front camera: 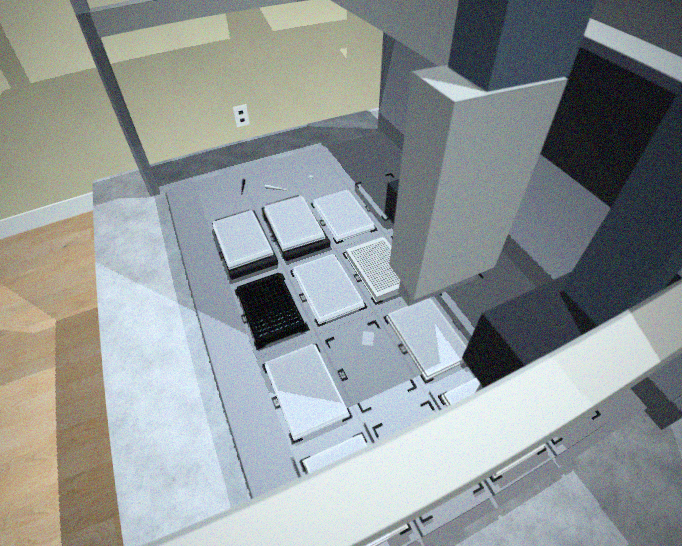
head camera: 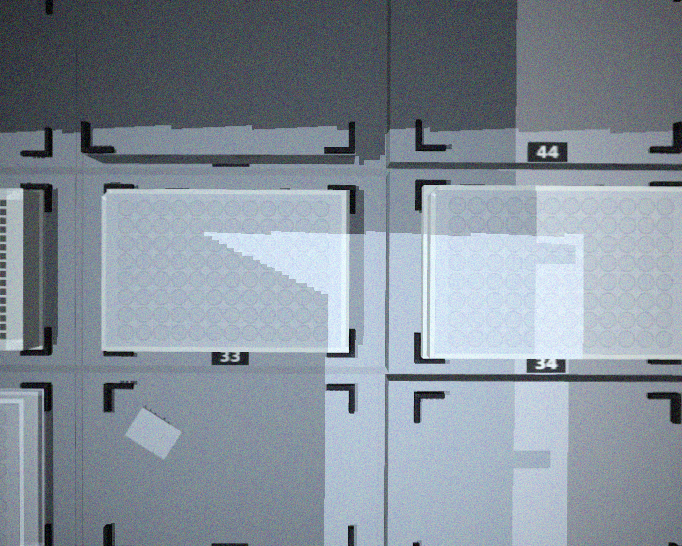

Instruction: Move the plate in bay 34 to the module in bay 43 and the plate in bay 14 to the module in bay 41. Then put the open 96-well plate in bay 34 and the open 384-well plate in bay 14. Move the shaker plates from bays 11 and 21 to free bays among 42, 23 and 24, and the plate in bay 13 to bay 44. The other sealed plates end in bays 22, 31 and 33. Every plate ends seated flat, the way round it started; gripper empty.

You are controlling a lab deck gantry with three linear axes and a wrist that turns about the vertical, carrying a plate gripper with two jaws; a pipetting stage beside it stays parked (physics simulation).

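Pixels of known places: robot's base, origin of the base link: (front camera: 216,234).
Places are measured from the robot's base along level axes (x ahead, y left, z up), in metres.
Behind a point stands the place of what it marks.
The gripper's jaws do not show in either view; whether they hold a plate cannot be seen. Sealed plates sit in bay 33 (front camera: 423,332) {x 0.386, y 0.250, z 0.014 m} (head camera: 221,273) {x 0.391, y 0.256, z 0.014 m} and bay 34 (front camera: 461,393) {x 0.505, y 0.238, z 0.029 m} (head camera: 546,284) {x 0.549, y 0.251, z 0.029 m}. The white 384-well plate (front camera: 372,264) {x 0.220, y 0.245, z 0.013 m} (head camera: 10,267) {x 0.284, y 0.258, z 0.014 m} sits in bay 32, the black 96-well plate (front camera: 270,309) {x 0.238, y 0.042, z 0.014 m} in bay 12. Shaker plates at bay 11 (front camera: 243,238) {x 0.077, y 0.044, z 0.037 m} and bay 21 (front camera: 292,218) {x 0.064, y 0.148, z 0.037 m} stand on dark bases. Pale plates occupy bay 22 (front camera: 328,287) {x 0.236, y 0.149, z 0.014 m} (head camera: 11,455) {x 0.284, y 0.162, z 0.014 m}, bay 31 (front camera: 342,213) {x 0.069, y 0.254, z 0.014 m}, bay 13 (front camera: 304,386) {x 0.392, y 0.043, z 0.014 m} and bay 14 (front camera: 335,453) {x 0.503, y 0.042, z 0.029 m}. No plate shows on the bay 43 module (head camera: 227,139) {x 0.395, y 0.322, z 0.019 m}.
A beige block (front camera: 472,170) {x 0.479, y 0.163, z 0.409 m} on a blue-grey column hides part of the fourth row in the front view. A black box (front camera: 500,341) stands nearer. A cream beam (front camera: 398,455) {x 0.615, y 0.028, z 0.400 m} crosses in front. A small pale square (front camera: 368,338) {x 0.351, y 0.169, z 0.001 m} (head camera: 153,433) {x 0.351, y 0.169, z 0.001 m} lies in bay 23.
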